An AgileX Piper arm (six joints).
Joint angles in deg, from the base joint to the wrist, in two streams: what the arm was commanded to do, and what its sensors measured. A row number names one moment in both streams.
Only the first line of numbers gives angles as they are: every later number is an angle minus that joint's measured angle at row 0.
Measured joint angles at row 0: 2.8 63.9 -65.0 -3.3 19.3 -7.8
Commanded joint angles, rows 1 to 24: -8.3 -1.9 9.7 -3.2 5.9 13.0; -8.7 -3.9 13.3 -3.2 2.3 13.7; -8.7 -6.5 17.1 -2.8 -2.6 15.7; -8.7 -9.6 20.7 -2.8 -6.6 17.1; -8.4 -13.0 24.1 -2.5 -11.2 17.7; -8.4 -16.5 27.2 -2.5 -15.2 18.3; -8.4 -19.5 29.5 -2.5 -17.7 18.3; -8.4 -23.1 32.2 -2.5 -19.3 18.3; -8.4 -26.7 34.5 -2.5 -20.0 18.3; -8.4 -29.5 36.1 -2.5 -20.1 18.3; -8.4 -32.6 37.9 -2.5 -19.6 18.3; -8.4 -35.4 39.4 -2.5 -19.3 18.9; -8.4 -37.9 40.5 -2.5 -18.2 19.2; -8.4 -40.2 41.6 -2.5 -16.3 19.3; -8.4 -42.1 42.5 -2.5 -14.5 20.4; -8.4 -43.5 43.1 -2.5 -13.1 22.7; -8.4 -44.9 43.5 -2.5 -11.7 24.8; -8.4 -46.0 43.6 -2.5 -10.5 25.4; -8.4 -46.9 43.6 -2.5 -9.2 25.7; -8.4 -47.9 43.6 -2.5 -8.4 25.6; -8.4 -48.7 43.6 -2.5 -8.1 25.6; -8.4 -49.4 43.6 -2.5 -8.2 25.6; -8.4 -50.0 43.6 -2.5 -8.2 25.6; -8.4 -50.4 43.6 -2.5 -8.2 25.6
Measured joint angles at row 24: -8.0 -48.5 43.4 -2.5 -8.8 24.9
